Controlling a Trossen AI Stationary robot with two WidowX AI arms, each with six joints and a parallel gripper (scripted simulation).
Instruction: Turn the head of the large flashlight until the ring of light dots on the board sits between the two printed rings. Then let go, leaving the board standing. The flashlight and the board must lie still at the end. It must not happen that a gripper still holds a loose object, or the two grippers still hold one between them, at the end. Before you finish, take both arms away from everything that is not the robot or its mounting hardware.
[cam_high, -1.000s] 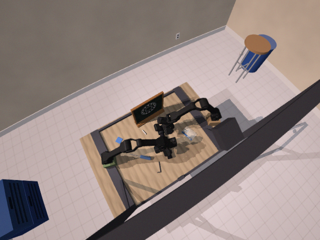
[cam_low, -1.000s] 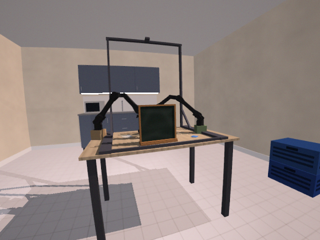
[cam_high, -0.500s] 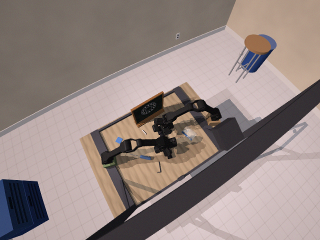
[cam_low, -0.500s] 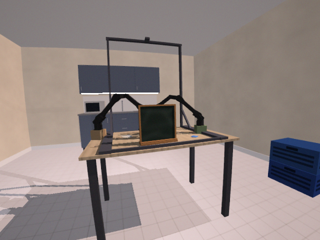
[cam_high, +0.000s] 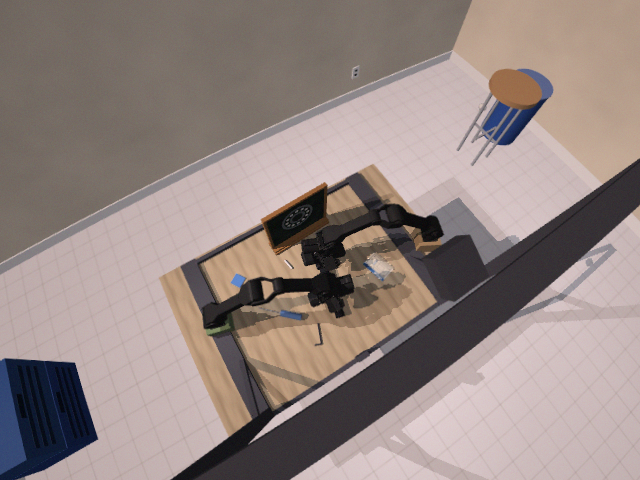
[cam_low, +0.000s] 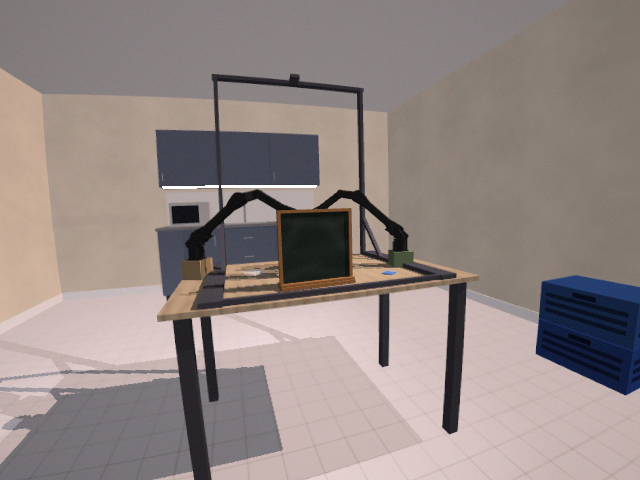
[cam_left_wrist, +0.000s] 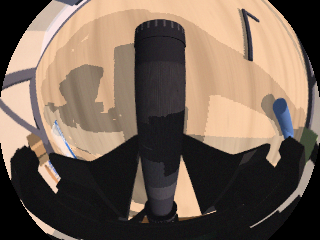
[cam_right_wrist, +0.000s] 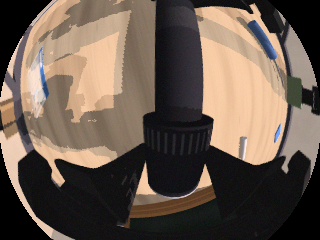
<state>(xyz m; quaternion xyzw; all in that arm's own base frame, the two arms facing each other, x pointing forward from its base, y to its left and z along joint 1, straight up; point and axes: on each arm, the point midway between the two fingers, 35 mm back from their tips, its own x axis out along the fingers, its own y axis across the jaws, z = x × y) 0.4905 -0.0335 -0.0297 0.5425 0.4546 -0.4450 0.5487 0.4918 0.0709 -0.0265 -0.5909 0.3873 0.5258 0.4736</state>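
Right now the flashlight head is 3 cm below my right hand and 1 cm ahead of it. Also, from my right hand: clear packet: 24 cm to the right, 12 cm behind, 6 cm below; blue piece: 38 cm to the left, 6 cm below, 6 cm ahead; black hex key: 31 cm behind, 14 cm to the left, 5 cm below.
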